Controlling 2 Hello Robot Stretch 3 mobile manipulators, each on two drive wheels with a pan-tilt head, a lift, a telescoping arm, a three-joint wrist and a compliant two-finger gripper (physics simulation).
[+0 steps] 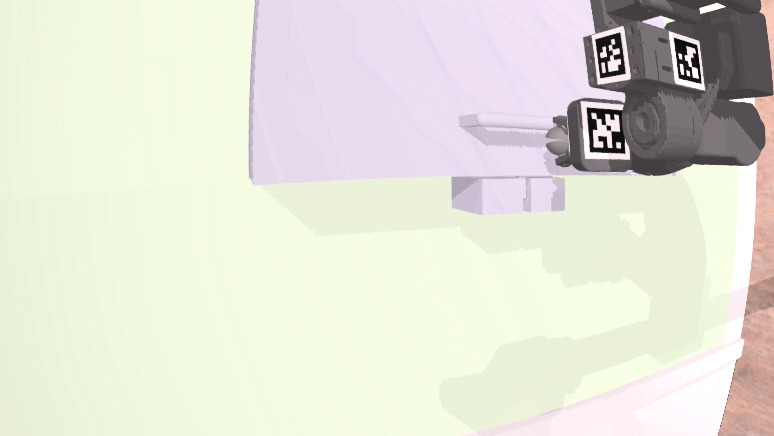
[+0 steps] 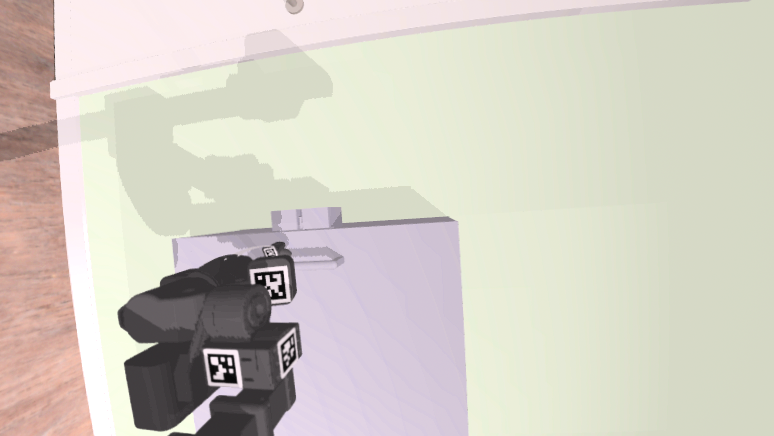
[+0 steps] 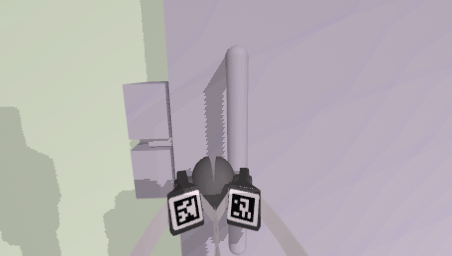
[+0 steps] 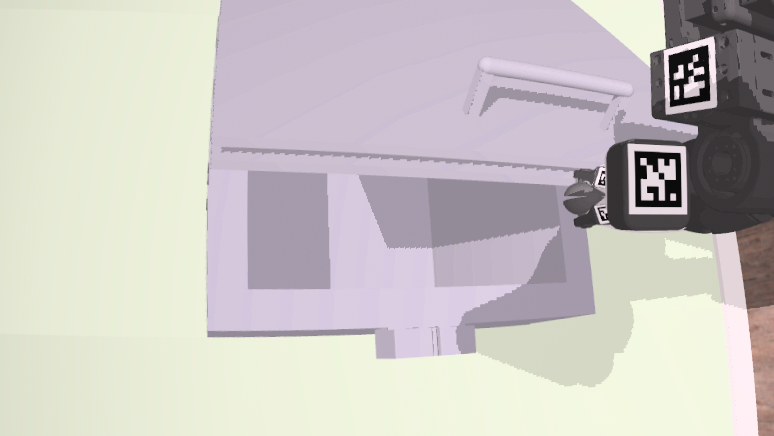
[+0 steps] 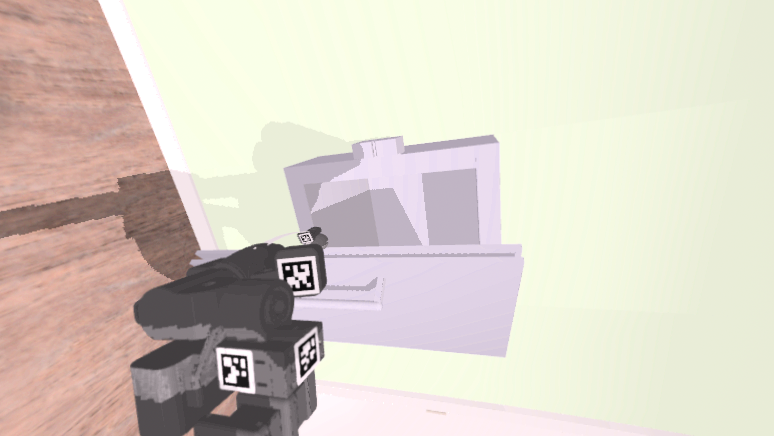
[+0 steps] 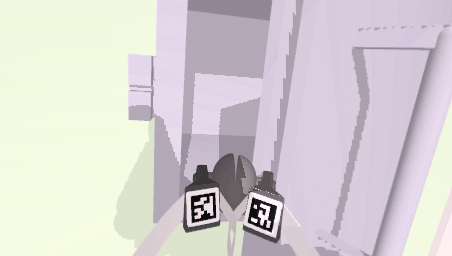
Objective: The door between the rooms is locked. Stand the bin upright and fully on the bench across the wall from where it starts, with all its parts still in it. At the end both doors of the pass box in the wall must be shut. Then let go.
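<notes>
At r1, the pale lilac pass box door [image 1: 352, 97] [image 2: 379, 324] [image 3: 350, 125] looks shut, with a bar handle [image 1: 514, 120] [image 2: 319, 263] [image 3: 237, 100]. The r1 gripper [image 1: 555, 139] [image 2: 282, 248] [image 3: 213, 175] is shut and empty, in front of the door beside the handle. At r2, the pass box [image 4: 324, 308] [image 5: 487, 205] [image 6: 167, 75] shows its opening; its door [image 4: 352, 92] [image 5: 444, 303] [image 6: 330, 100] stands partly open. The r2 gripper [image 4: 579, 196] [image 5: 320, 239] [image 6: 236, 175] is shut and empty, between frame and door; its exact depth is unclear. The bin does not show.
Small blocks stick out from the box's edge on r1's side [image 1: 503, 194] [image 2: 319, 218] [image 3: 147, 110] and on r2's side [image 4: 411, 342] [image 5: 379, 146] [image 6: 140, 75]. The r2 door's handle [image 4: 557, 77] [image 6: 415, 145] juts outward. The pale green wall [image 1: 216, 324] [image 5: 622, 216] surrounds the box.
</notes>
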